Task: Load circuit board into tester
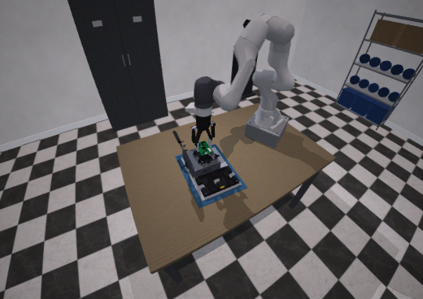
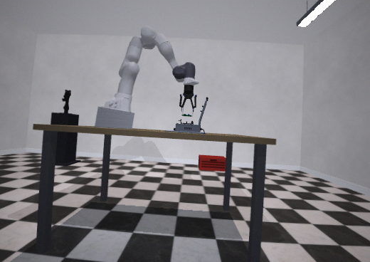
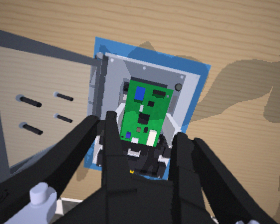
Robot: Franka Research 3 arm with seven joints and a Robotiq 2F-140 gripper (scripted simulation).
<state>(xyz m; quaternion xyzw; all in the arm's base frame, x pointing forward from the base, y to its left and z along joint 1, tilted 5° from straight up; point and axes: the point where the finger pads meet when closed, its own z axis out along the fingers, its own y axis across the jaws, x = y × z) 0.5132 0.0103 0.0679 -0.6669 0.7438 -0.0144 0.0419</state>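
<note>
Right now the green circuit board is 20 mm below my hand. From my hand the other things lie so: tester lid: 120 mm ahead, 30 mm above, 10 mm to the right.
</note>
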